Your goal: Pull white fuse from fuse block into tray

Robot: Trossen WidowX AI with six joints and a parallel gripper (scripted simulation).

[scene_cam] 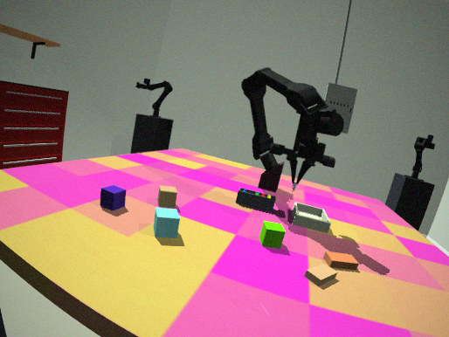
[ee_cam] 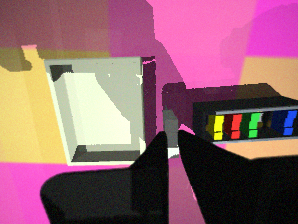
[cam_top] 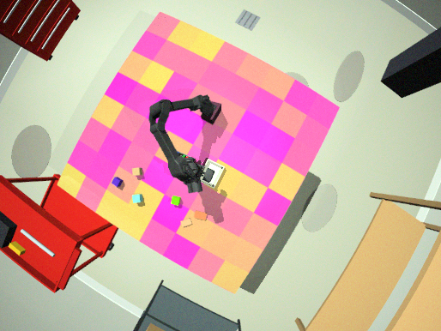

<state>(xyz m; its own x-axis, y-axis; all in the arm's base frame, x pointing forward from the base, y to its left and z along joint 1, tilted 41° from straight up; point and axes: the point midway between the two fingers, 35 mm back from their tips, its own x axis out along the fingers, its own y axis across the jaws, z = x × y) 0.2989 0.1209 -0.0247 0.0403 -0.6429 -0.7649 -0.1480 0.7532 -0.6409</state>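
Now: gripper tip 2 cm past the pale tray, 7 cm to the right of it and 10 cm above it. The rest, counted from my gripper tip: yellow fuse 2 cm behind, 6 cm to the right, 8 cm below; then white fuse 1 cm below; then red fuse 1 cm behind, 8 cm to the right, 8 cm below.
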